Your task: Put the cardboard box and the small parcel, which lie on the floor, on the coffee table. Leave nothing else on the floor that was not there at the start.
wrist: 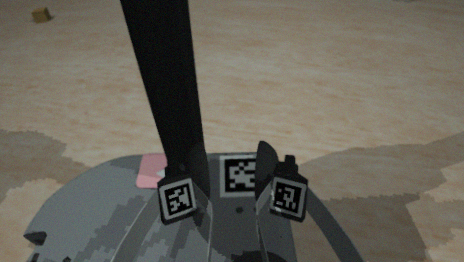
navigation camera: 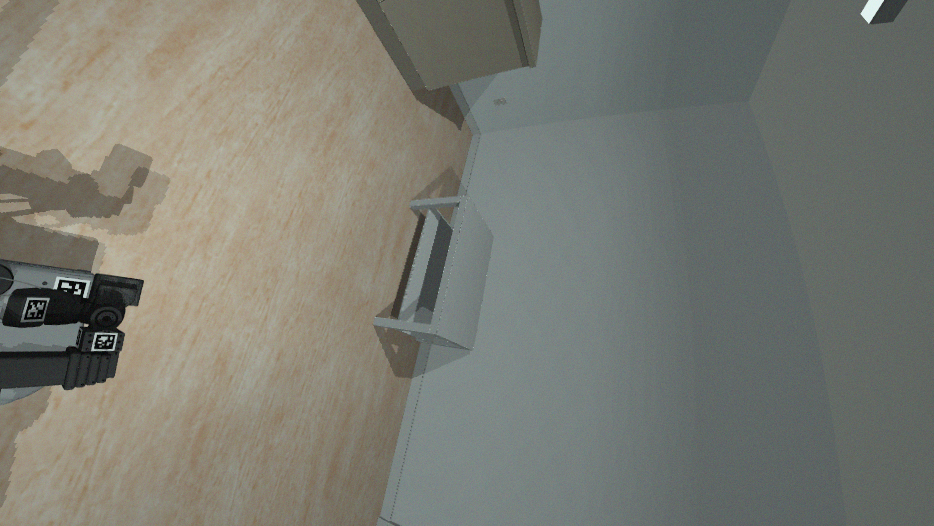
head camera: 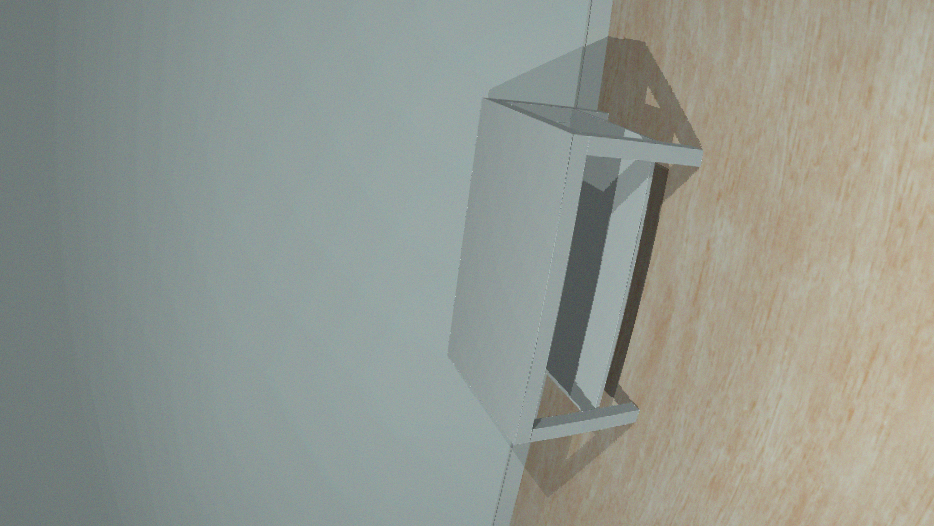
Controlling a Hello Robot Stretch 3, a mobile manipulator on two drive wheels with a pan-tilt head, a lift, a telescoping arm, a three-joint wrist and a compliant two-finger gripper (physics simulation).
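Frame: origin at the robot's base, x left, y ahead, z down, level; metres.
Where they show: gripper, between the fingertips: point(wrist: 230, 161).
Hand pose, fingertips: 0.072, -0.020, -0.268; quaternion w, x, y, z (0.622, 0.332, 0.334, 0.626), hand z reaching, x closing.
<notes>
After its pixels a point has its place, as x, y, z.
The coffee table point(head camera: 509, 261) @[-1.710, 0.306, -0.451] point(navigation camera: 465, 280) @[-1.701, 0.287, -0.450] is white, with a lower shelf, and stands against the wall; the head and navigation views are turned on their side. A small brown box point(wrist: 41, 15) @[1.063, -0.836, -0.032] lies on the floor at the top left of the wrist view; I cannot tell whether it is the cardboard box or the small parcel. No second box shows clearly. My gripper point(wrist: 230, 161) @[0.072, -0.020, -0.268] is open and empty, with its fingertips apart over the robot's own base, far from the small box. Its fingers do not show in the navigation view.
The folded arm and wrist point(navigation camera: 49, 307) @[-0.080, -0.017, -0.421] are at the left of the navigation view. A beige cabinet point(navigation camera: 464, 42) @[-1.160, 1.611, -0.536] stands by the wall beyond one end of the table. The robot's grey base point(wrist: 95, 200) @[0.098, -0.177, -0.160] is below the gripper, and a black mast point(wrist: 167, 65) @[0.116, -0.063, -0.323] rises beside it.
</notes>
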